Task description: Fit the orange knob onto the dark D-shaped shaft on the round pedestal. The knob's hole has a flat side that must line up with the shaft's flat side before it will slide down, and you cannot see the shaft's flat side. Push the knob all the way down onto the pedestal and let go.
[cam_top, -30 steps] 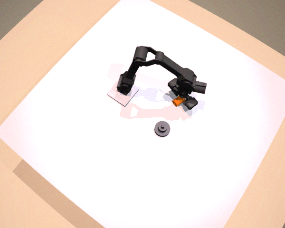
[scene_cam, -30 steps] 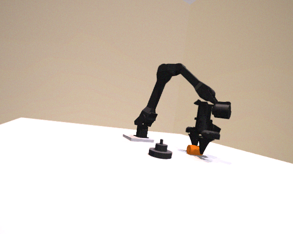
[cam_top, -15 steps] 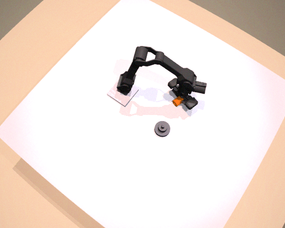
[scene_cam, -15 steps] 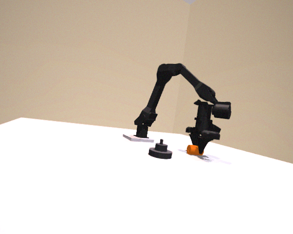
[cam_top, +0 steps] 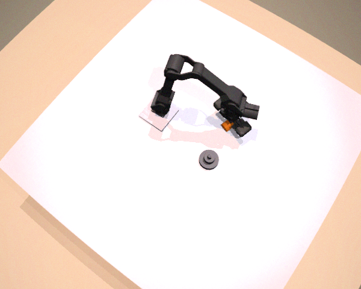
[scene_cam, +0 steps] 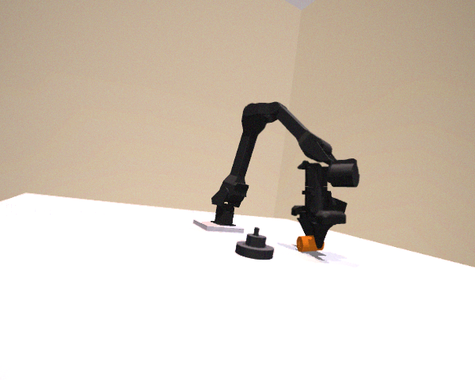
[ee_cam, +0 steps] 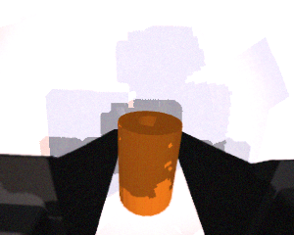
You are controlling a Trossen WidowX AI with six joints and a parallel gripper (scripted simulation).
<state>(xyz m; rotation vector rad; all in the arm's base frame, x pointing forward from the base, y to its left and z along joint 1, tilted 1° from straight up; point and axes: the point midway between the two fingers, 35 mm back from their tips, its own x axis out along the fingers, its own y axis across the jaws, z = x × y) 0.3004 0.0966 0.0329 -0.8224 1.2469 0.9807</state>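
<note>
My gripper tip is 1 cm past the pedestal, 20 cm to the left of it and 1 cm below it. From my gripper tip the other things lie so: orange knob: 1 cm behind, 1 cm to the right, 1 cm above.
</note>
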